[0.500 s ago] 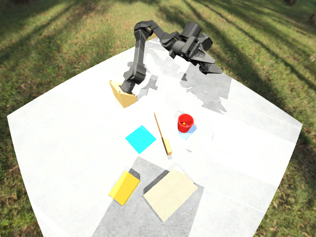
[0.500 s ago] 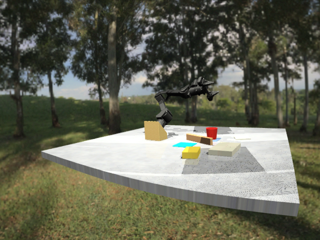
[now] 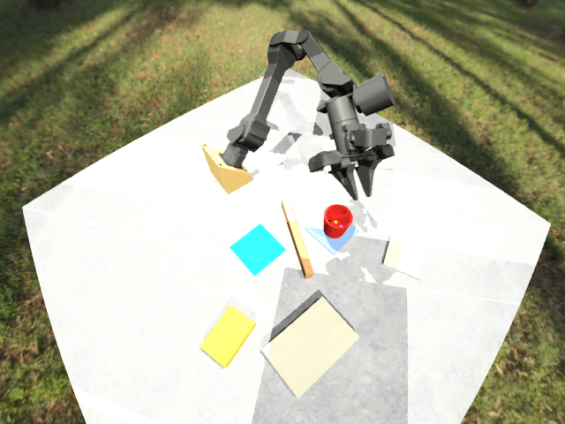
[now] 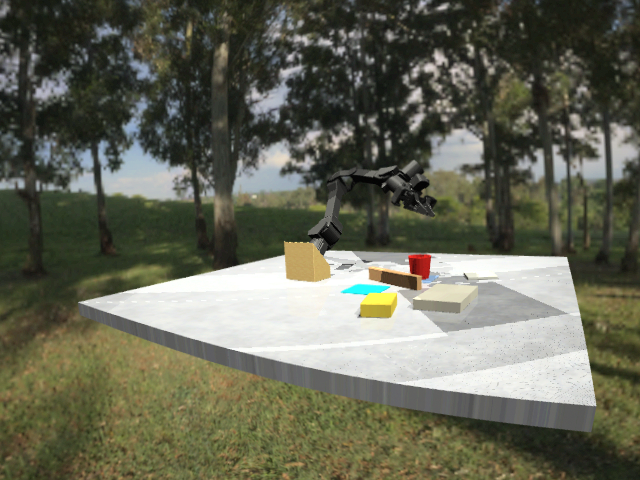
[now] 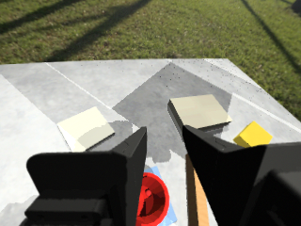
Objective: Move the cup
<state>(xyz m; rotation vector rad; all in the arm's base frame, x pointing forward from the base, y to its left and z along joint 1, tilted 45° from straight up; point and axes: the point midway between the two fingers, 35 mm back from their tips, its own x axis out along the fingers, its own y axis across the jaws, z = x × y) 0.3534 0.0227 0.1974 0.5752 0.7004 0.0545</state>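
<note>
The red cup lies 17 cm below my gripper tip and 4 cm behind it. The rest, counted from my gripper tip: pale blue pad 21 cm below, 5 cm behind; white tile 20 cm below, 13 cm ahead, 12 cm to the left; wooden bar 20 cm below, 10 cm to the right, 8 cm behind.
</note>
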